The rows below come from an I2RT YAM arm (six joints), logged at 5 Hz.
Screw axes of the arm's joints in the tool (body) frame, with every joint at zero. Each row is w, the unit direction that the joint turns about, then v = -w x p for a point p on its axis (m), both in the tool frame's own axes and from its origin. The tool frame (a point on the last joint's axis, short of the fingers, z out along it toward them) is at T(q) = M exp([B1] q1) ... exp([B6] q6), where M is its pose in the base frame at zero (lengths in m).
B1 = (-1, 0, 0, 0, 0.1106, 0)
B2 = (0, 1, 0, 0.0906, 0, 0.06)
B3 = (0, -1, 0, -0.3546, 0, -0.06)
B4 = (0, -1, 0, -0.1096, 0, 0)
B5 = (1, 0, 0, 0, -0.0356, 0)
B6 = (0, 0, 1, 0, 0, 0)
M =
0 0 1 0.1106
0 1 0 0
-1 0 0 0.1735
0 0 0 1
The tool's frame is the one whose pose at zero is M.
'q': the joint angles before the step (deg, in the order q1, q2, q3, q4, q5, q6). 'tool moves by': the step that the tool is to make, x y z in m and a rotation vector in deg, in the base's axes. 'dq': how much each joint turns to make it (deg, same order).
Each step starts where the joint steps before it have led.
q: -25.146, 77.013, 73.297, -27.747, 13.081, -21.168
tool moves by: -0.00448, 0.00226, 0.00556, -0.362, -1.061, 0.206
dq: -0.001, -1.159, 0.001, -0.045, -0.241, 0.000
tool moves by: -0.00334, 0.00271, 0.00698, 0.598, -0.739, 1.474
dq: 0.000, -0.721, 0.961, -1.267, -1.705, -0.001
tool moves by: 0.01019, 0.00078, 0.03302, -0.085, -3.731, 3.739
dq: 0.547, 2.755, 8.524, -2.316, -3.517, -0.196
